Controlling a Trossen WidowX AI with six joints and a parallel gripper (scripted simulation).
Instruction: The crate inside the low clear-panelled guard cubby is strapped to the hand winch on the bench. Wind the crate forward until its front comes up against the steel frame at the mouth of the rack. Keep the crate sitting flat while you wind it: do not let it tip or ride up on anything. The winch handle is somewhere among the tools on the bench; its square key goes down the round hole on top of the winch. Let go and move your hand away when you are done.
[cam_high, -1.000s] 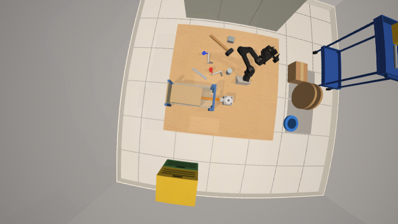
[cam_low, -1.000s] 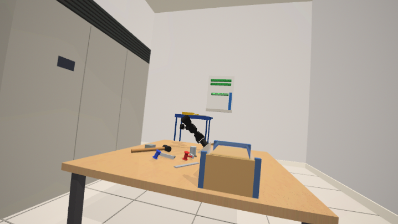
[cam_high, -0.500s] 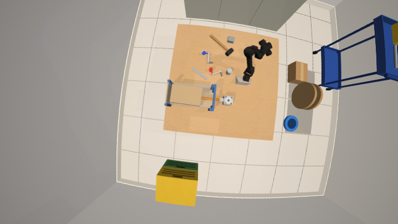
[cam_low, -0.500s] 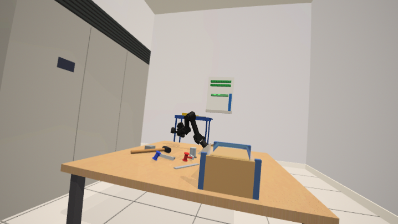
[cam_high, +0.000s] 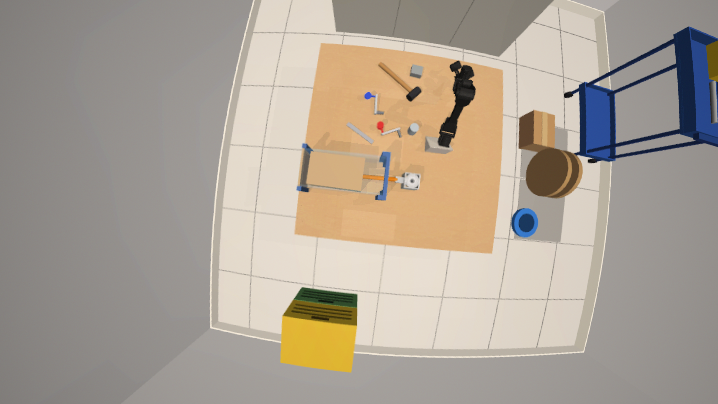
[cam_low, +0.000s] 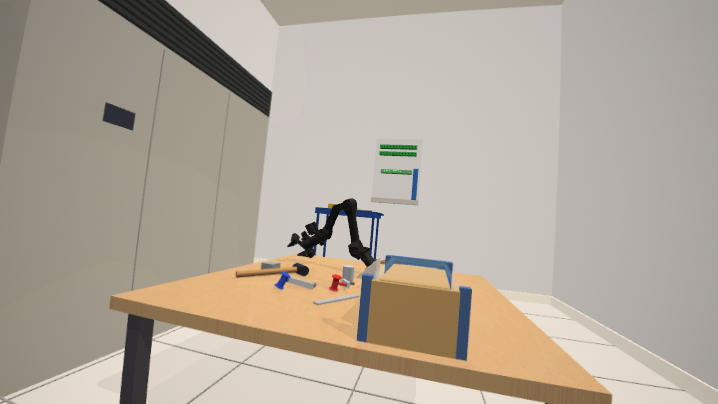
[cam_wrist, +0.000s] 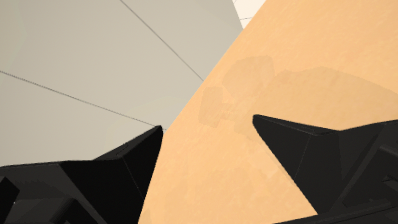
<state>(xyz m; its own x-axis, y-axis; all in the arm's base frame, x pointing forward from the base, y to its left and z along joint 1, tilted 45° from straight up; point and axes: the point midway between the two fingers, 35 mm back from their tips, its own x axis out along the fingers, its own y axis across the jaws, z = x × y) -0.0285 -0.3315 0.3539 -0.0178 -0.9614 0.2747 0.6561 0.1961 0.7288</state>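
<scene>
My gripper tip is 500 mm to the right of the red-knobbed crank handle, 370 mm short of it and 50 mm above it. Round my gripper tip: red grip (490 mm to the left, 420 mm ahead, 40 mm below); blue-knobbed crank (490 mm ahead, 330 mm to the left, 50 mm below); grey block (270 mm ahead, 50 mm below, 40 mm to the left).
</scene>
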